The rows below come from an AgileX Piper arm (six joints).
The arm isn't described. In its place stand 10 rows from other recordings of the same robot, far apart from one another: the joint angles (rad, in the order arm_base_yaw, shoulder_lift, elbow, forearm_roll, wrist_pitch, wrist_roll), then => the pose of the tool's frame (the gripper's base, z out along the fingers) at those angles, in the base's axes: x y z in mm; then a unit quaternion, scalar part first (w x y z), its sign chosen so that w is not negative.
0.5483 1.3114 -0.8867 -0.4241 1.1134 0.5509 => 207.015 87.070 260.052 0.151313 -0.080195 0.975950 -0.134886
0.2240 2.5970 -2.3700 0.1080 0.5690 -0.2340 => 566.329 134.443 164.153 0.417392 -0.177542 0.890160 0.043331
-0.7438 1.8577 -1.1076 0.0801 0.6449 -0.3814 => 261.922 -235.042 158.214 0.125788 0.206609 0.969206 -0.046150
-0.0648 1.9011 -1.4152 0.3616 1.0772 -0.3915 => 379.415 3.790 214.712 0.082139 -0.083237 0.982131 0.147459
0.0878 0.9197 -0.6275 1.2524 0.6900 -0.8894 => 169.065 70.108 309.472 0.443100 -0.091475 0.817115 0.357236
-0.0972 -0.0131 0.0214 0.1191 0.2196 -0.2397 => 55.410 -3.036 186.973 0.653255 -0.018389 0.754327 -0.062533
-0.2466 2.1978 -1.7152 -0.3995 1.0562 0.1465 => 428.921 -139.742 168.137 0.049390 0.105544 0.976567 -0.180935
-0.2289 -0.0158 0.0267 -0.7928 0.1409 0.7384 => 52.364 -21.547 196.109 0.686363 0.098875 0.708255 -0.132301
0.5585 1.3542 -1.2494 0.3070 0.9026 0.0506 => 228.811 168.429 355.600 0.258122 -0.185496 0.919295 0.232078
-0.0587 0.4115 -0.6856 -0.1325 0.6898 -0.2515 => 68.794 -11.707 351.669 0.563840 -0.095031 0.806021 -0.152916
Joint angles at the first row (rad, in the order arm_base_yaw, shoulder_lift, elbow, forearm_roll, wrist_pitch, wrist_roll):
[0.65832 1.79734 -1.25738 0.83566 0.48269 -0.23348]
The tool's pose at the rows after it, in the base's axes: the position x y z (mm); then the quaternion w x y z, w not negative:
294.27 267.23 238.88 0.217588 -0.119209 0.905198 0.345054
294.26 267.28 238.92 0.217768 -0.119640 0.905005 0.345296
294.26 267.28 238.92 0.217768 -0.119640 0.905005 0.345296
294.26 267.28 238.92 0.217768 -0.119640 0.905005 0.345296
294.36 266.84 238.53 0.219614 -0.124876 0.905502 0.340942
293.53 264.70 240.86 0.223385 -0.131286 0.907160 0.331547
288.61 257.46 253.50 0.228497 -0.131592 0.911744 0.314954
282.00 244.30 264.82 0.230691 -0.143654 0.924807 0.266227
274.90 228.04 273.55 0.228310 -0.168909 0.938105 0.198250
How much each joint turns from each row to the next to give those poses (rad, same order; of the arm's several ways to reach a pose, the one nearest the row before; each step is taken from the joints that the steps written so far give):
[0.00001 0.00000 0.00000 0.00070 -0.00001 0.00003]
[0.00000 0.00001 0.00000 0.00161 -0.00001 -0.00228]
[0.00000 0.00000 0.00000 0.00000 0.00000 0.00000]
[0.00000 0.00000 0.00000 0.00000 0.00000 0.00000]
[-0.00002 0.00000 -0.00003 -0.01418 0.00003 0.00003]
[0.00001 -0.00951 0.00006 -0.04726 0.00360 0.02709]
[0.00000 -0.04286 -0.00003 -0.12192 0.02453 0.11038]
[0.00001 -0.05068 0.00000 -0.22294 0.06461 0.16227]
[-0.00002 -0.04718 0.00001 -0.21622 0.10290 0.11098]

